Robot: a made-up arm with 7 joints. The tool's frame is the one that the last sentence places.
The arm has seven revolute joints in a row. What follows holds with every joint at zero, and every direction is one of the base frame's. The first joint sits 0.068 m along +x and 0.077 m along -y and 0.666 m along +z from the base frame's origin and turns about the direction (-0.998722, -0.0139, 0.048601). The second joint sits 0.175 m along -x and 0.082 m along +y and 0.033 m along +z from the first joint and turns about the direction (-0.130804, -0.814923, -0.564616). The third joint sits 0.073 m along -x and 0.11 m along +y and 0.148 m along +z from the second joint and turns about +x. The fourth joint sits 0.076 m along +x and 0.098 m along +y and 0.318 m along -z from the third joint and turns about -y. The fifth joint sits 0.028 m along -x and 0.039 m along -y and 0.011 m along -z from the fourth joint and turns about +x. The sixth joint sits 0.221 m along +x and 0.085 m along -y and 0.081 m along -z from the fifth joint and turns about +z. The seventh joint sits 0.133 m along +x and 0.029 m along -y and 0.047 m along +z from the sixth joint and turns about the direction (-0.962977, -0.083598, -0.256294). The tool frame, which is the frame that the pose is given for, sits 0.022 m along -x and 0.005 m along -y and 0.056 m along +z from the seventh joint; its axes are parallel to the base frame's.
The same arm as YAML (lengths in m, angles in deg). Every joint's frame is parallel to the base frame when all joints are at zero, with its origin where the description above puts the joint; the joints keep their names.
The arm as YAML. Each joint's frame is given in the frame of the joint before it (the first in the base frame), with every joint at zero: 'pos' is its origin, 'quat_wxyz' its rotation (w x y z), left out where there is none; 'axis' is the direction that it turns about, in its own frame. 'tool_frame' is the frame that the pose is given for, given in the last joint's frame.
length_unit: m
angle_unit: deg
joints:
  - joint: joint 1
    pos: [0.068, -0.077, 0.666]
    axis: [-0.998722, -0.0139, 0.048601]
  - joint: joint 2
    pos: [-0.175, 0.082, 0.033]
    axis: [-0.130804, -0.814923, -0.564616]
  - joint: joint 3
    pos: [-0.073, 0.11, 0.148]
    axis: "+x"
  - joint: joint 4
    pos: [0.076, 0.098, -0.318]
    axis: "-y"
  - joint: joint 5
    pos: [-0.028, -0.039, -0.011]
    axis: "+x"
  - joint: joint 6
    pos: [0.221, -0.085, -0.081]
    axis: "+z"
  - joint: joint 7
    pos: [0.133, -0.029, 0.047]
    axis: [-0.962977, -0.083598, -0.256294]
tool_frame:
  pos: [-0.022, -0.005, 0.056]

